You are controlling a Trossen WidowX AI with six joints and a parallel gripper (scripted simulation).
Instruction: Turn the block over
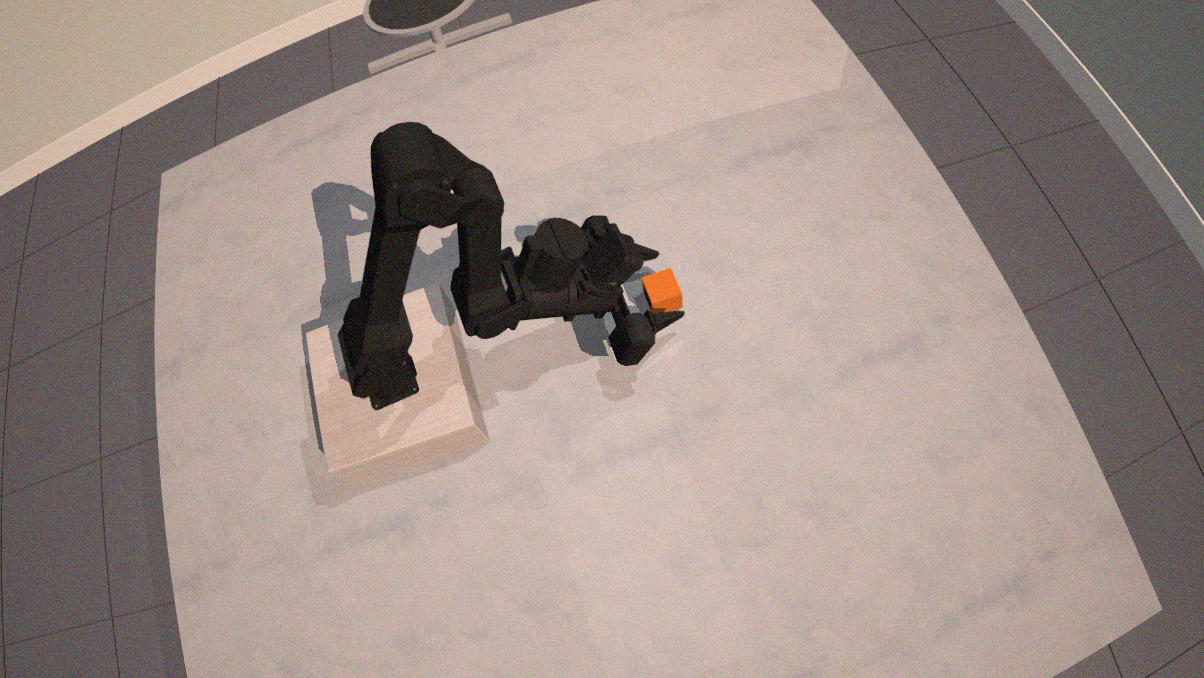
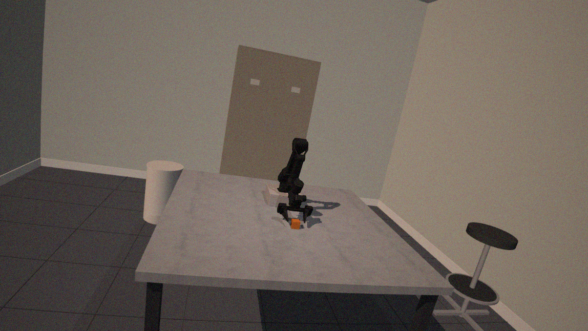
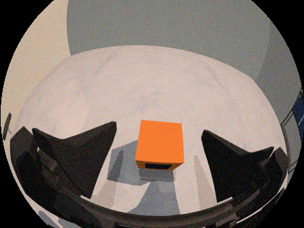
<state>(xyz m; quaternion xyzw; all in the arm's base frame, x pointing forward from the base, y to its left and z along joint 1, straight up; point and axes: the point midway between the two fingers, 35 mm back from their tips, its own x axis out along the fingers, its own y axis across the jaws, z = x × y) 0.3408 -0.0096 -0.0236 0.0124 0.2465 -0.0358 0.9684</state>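
My gripper tip is now 20 mm past the orange block and 20 mm above it.
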